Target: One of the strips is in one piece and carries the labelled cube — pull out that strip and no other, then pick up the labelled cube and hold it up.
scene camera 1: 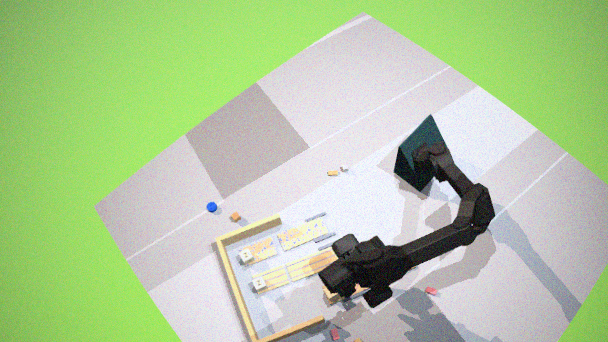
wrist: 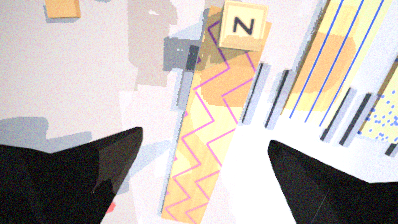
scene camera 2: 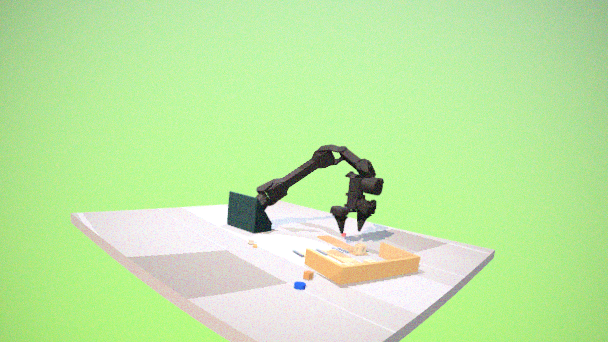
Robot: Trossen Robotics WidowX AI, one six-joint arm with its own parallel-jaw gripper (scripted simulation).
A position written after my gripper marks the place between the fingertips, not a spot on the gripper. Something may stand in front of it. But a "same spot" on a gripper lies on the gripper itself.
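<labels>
My gripper is there to be seen in scene camera 1 and in scene camera 2, and it shows in the wrist view (206,139) too. For my gripper, (scene camera 1: 342,248) and (scene camera 2: 342,207) are one and the same spot.
</labels>
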